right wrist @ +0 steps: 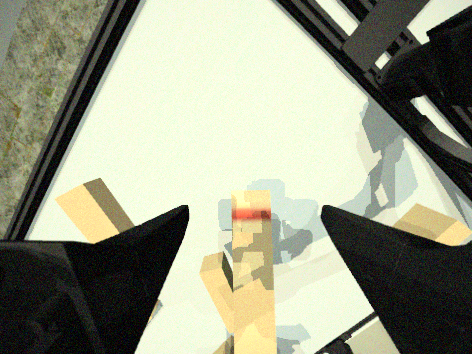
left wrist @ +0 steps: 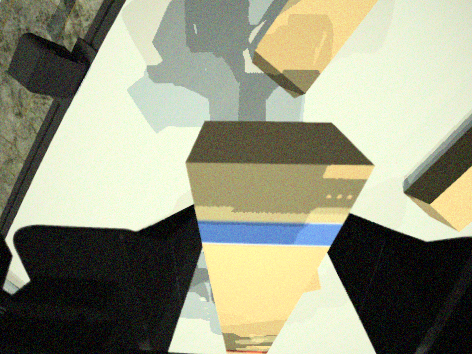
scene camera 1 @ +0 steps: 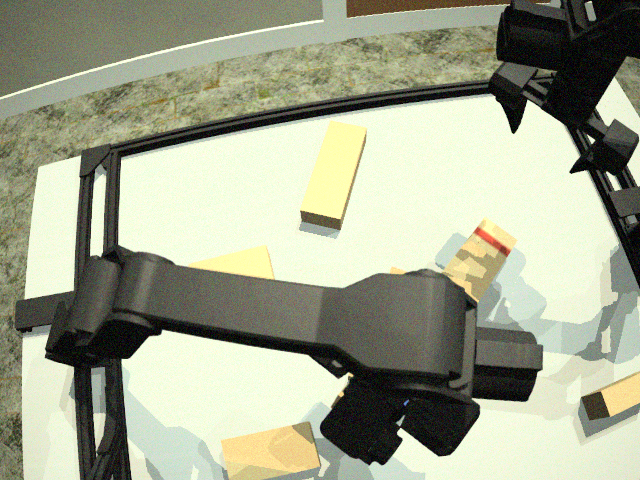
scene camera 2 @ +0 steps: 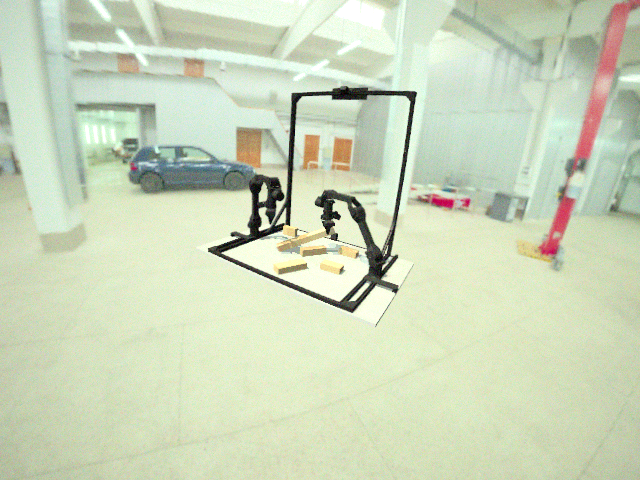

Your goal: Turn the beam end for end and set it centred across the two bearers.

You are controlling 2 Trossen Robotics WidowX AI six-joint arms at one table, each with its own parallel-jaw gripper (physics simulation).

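Frame: origin at the left arm's base, x ahead, y left, z up, level; centimetres.
Seen in the pictures: left gripper, fingertip midpoint: (left wrist: 261, 206) (scene camera 2: 326, 232); right gripper, fingertip midpoint: (right wrist: 254, 211) (scene camera 1: 542, 151) (scene camera 2: 270, 222); left arm's base, origin of the base link: (scene camera 2: 374, 274); right arm's base, origin of the base link: (right wrist: 404, 75) (scene camera 2: 254, 235).
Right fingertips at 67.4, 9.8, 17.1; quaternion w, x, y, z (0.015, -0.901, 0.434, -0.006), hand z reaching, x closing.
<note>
Offsets run from my right fingertips to a thing's top centre, as dx, dy, dz. "spot": to the spot under its first point.
The long wooden beam (scene camera 1: 478, 266) (scene camera 2: 302, 240) (left wrist: 265, 280) (right wrist: 254, 320) has a red band near one end and a blue band near the other. It tilts, blue end raised, red end low; contact with the table is unclear. My left gripper (scene camera 1: 402, 413) (scene camera 2: 330, 232) (left wrist: 261, 206) is shut on it by the blue band; its arm hides the beam's middle in scene camera 1. My right gripper (scene camera 1: 543, 150) (scene camera 2: 271, 219) (right wrist: 254, 211) is open and empty, above and apart from the red end. Which blocks are the bearers I cannot tell.
Loose wooden blocks include one at the back @(spot: -26.4, +10.8, -15.2) (scene camera 1: 333, 175) (scene camera 2: 290, 266) (right wrist: 82, 210), one partly behind the left arm (scene camera 1: 237, 263) (scene camera 2: 331, 266), one at the front @(spot: -42.0, -28.4, -15.2) (scene camera 1: 271, 452) (scene camera 2: 348, 252), one at the right (scene camera 1: 620, 397) (scene camera 2: 289, 230) and one beside the beam @(-23.9, -14.2, -14.6) (scene camera 2: 312, 251) (right wrist: 217, 285).
</note>
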